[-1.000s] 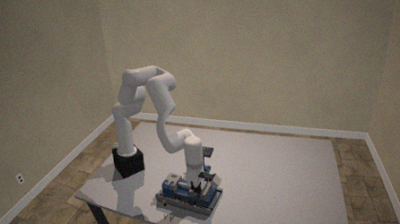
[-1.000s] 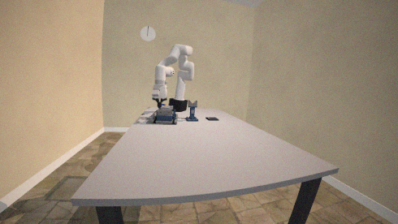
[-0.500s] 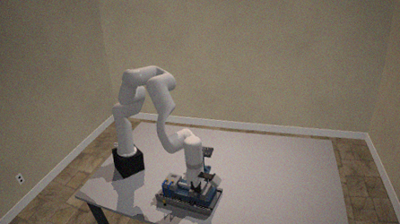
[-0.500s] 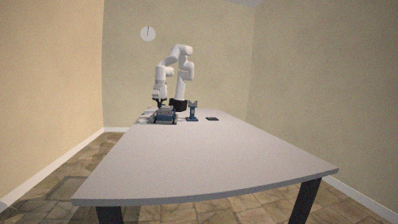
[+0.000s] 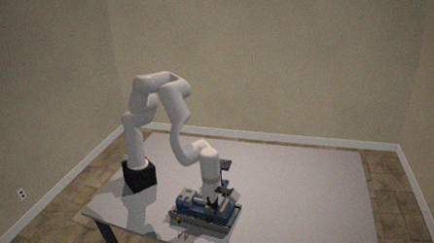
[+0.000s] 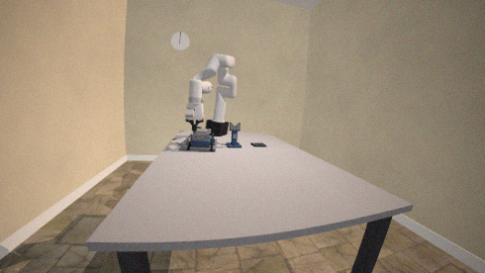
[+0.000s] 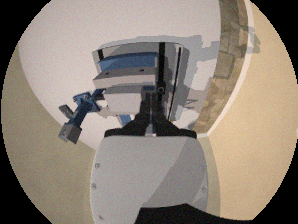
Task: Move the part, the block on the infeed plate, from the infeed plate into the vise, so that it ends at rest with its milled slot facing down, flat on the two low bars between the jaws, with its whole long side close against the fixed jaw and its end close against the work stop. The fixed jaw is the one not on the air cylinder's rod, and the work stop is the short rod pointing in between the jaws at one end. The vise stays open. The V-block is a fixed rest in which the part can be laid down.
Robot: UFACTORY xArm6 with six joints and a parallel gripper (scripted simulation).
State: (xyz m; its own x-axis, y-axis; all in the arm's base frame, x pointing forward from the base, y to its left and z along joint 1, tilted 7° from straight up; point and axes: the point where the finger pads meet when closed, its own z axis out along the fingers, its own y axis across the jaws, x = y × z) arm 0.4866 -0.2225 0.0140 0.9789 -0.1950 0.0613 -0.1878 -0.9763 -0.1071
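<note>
Right now my hand is 1 cm short of the part, 4 cm to the right of it and 3 cm above it. Also, from my hand: vise 6 cm behind, 6 cm to the left, 8 cm below; dark infeed plate 6 cm behind, 45 cm to the left, 12 cm below.
</note>
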